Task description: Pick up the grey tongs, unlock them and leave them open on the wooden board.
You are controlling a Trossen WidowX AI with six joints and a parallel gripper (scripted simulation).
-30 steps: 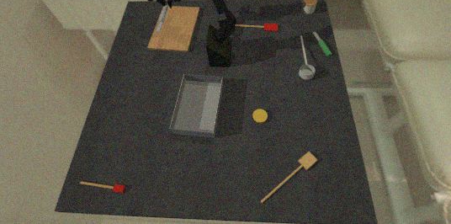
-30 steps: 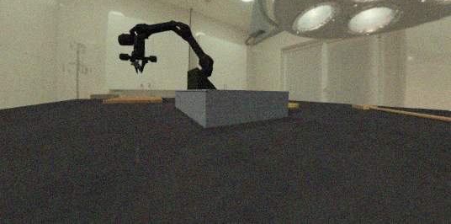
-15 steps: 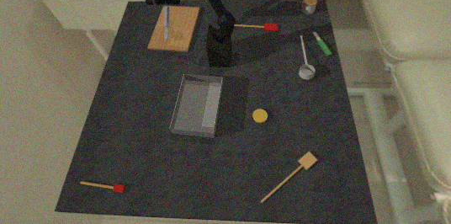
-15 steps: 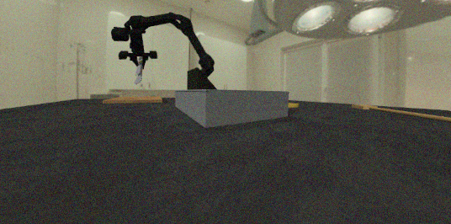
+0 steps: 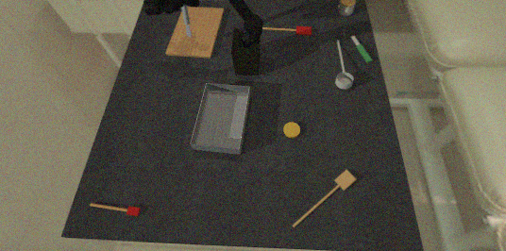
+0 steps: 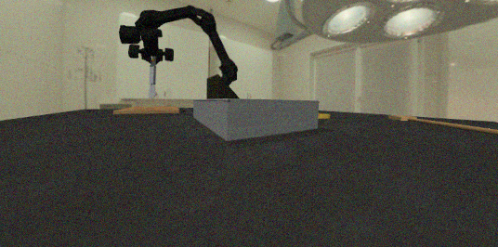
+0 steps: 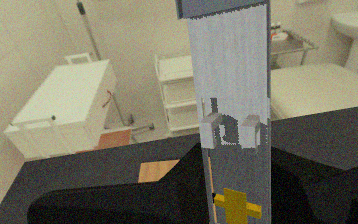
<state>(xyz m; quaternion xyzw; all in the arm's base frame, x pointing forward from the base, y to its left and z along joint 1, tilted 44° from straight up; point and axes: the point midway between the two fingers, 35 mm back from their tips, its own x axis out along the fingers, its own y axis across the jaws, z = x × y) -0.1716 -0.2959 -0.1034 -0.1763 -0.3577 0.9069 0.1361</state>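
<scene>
Now: the yellow lock piece 3 cm ahead of my gripper tip and 1 cm above it. The rest, counted from my gripper tip: wooden board (24 cm below); then grey roasting tin (55 cm ahead, 19 cm to the left, 21 cm below); then yellow disc (60 cm ahead, 49 cm to the left, 23 cm below).
</scene>
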